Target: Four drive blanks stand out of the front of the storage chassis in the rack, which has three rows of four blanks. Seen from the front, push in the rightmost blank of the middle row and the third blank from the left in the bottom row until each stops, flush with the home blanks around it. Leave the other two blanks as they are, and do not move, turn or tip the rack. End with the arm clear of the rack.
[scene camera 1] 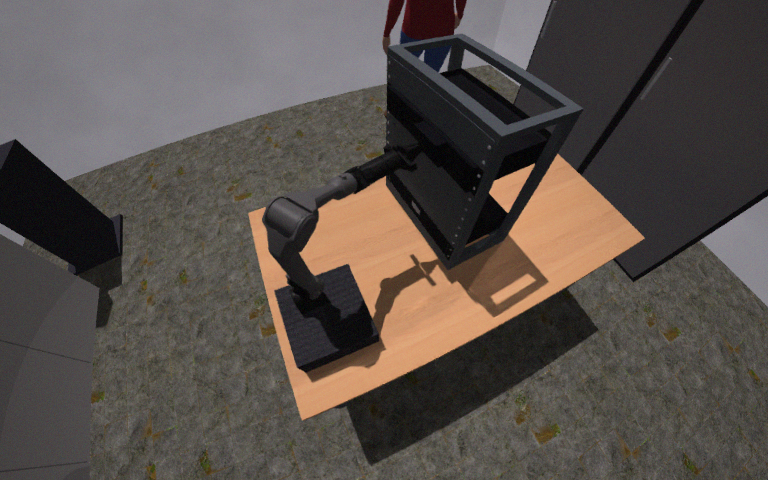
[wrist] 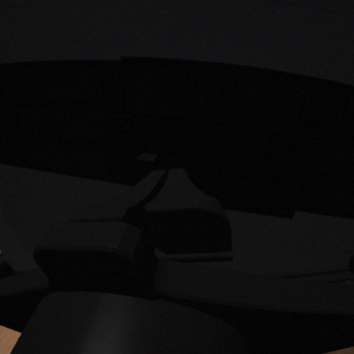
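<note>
The rack stands upright on the table, with the black storage chassis across its front. The chassis front is very dark, and single blanks are hard to tell apart. In the wrist view its lower edge has a small step right of the fingers, and a small paler patch shows just above the fingertips. My gripper is shut, its fingertips together and empty, at the chassis front near its lower edge. Whether it touches a blank cannot be told. How far each blank stands out is hidden in the dark.
The wooden table carries the rack and the arm's black base block. Below the chassis is a dark grey panel. A person in red stands behind the rack. A tall dark cabinet is at the right.
</note>
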